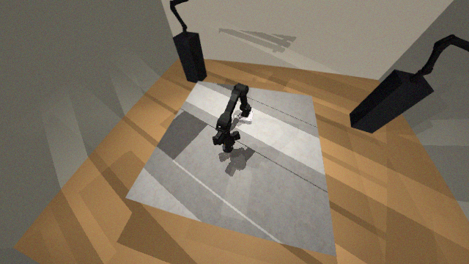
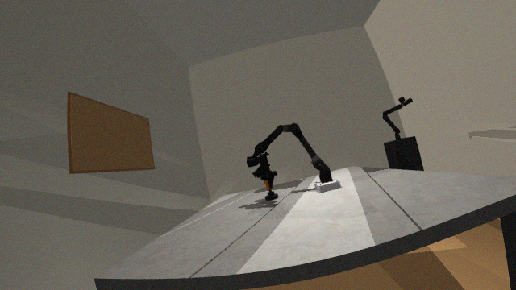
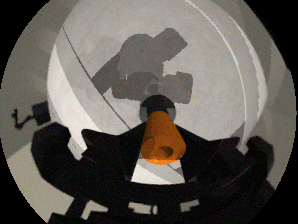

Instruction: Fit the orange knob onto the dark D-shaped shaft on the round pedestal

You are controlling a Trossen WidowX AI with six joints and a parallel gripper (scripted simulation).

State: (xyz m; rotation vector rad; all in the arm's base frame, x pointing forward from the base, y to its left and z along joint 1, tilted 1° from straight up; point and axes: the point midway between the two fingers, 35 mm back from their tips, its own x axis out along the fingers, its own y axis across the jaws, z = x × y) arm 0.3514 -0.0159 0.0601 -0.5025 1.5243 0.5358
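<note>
My gripper tip is 2 cm below the orange knob. Round my gripper tip: dark round pedestal: 4 cm below.
</note>
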